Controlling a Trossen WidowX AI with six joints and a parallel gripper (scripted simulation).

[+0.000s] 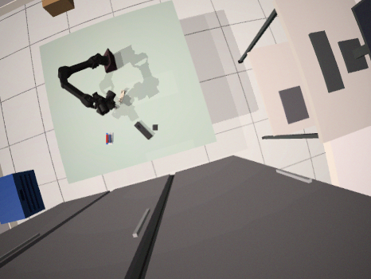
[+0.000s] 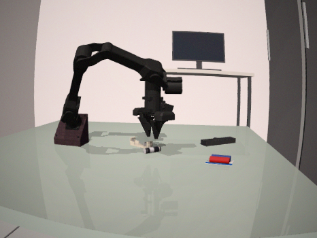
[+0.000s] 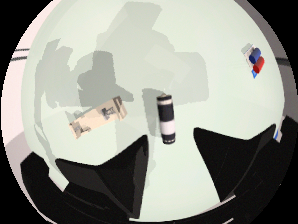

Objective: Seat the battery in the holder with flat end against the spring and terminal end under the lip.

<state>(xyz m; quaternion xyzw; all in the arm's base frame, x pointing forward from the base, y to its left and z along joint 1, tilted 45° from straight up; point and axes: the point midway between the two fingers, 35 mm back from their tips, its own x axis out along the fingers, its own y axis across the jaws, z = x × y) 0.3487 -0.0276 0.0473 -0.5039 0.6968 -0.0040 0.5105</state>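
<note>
My gripper tip is now 40 mm above the battery. Round my gripper tip: black bar 250 mm ahead, 190 mm to the left, 40 mm below.
</note>
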